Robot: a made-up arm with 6 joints. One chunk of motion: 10 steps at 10 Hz.
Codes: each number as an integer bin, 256 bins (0 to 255) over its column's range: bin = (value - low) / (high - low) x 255, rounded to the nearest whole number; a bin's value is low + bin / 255 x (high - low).
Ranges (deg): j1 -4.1..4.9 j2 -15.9..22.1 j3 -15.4..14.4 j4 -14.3..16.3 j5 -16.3..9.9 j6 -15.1..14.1
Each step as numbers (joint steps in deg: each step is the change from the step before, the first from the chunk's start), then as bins.
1 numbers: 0.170 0.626 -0.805 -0.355 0.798 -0.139
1 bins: 121 111 125 116 166 131
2 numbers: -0.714 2.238 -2.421 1.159 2.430 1.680
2 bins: 96 122 111 129 182 147
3 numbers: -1.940 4.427 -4.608 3.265 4.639 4.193
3 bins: 61 136 92 146 204 168
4 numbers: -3.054 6.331 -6.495 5.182 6.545 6.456
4 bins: 30 149 76 162 222 188
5 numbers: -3.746 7.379 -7.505 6.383 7.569 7.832
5 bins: 10 156 68 172 232 200
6 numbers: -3.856 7.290 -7.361 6.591 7.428 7.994
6 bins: 7 156 69 174 231 202
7 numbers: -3.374 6.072 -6.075 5.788 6.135 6.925
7 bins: 21 147 80 167 218 192
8 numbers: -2.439 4.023 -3.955 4.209 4.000 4.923
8 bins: 47 134 98 154 198 175
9 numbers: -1.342 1.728 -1.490 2.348 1.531 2.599
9 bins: 78 118 119 139 174 155
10 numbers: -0.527 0.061 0.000 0.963 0.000 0.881
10 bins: 101 107 132 127 159 140
